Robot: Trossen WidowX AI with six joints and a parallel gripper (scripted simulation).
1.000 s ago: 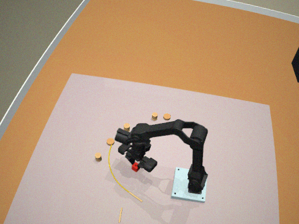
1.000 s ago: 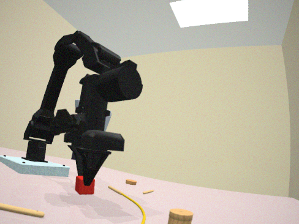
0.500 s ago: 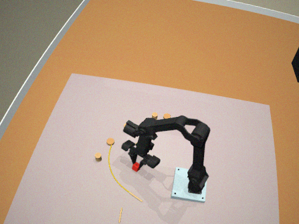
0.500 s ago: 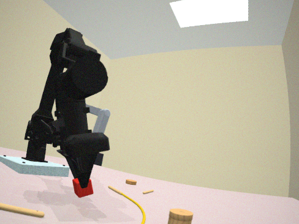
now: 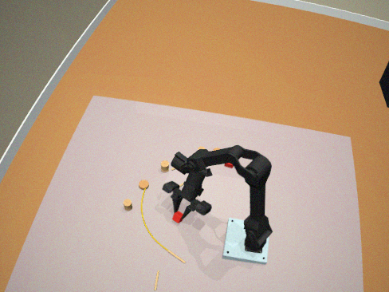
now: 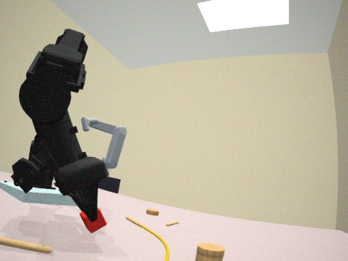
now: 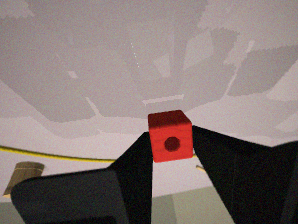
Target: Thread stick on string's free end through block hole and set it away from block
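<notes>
The red block lies right at my gripper tip. From my gripper tip the other things lie so: round button (160 mm ahead, 120 mm to the right, 20 mm below).
</notes>
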